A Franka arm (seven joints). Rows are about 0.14 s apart.
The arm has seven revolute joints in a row. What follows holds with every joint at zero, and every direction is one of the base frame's. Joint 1 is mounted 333 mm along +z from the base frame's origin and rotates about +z. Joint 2 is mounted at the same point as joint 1 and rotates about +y. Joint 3 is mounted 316 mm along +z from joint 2 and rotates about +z. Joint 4 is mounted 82.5 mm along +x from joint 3 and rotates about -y. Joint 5 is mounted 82.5 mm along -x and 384 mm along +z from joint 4 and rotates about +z. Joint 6 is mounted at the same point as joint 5 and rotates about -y. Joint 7 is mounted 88 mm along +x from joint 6 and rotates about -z. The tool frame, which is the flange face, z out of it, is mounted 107 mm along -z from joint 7; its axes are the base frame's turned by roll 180, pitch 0 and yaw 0 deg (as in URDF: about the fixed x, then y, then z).
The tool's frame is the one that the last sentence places.
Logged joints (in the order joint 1, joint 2, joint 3, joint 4, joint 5, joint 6, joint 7), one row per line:
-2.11, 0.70, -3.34, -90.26, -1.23, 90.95, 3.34
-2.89, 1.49, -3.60, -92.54, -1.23, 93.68, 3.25
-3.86, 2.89, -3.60, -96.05, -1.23, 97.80, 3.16
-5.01, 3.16, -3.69, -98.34, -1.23, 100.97, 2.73
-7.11, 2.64, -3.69, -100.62, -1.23, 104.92, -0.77
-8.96, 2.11, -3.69, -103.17, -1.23, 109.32, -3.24
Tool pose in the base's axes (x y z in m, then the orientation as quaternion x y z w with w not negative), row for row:
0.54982, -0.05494, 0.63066, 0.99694, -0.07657, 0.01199, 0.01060
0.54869, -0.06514, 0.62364, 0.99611, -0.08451, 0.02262, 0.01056
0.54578, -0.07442, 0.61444, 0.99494, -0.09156, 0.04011, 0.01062
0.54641, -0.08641, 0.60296, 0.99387, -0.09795, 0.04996, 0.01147
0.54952, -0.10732, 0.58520, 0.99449, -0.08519, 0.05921, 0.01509
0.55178, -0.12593, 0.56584, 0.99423, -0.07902, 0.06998, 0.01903
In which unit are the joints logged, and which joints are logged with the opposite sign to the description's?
The joints are logged in degrees. Opposite sign: joint 2.
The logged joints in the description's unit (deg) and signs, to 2 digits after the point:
-2.11, -0.70, -3.34, -90.26, -1.23, 90.95, 3.34
-2.89, -1.49, -3.60, -92.54, -1.23, 93.68, 3.25
-3.86, -2.89, -3.60, -96.05, -1.23, 97.80, 3.16
-5.01, -3.16, -3.69, -98.34, -1.23, 100.97, 2.73
-7.11, -2.64, -3.69, -100.62, -1.23, 104.92, -0.77
-8.96, -2.11, -3.69, -103.17, -1.23, 109.32, -3.24

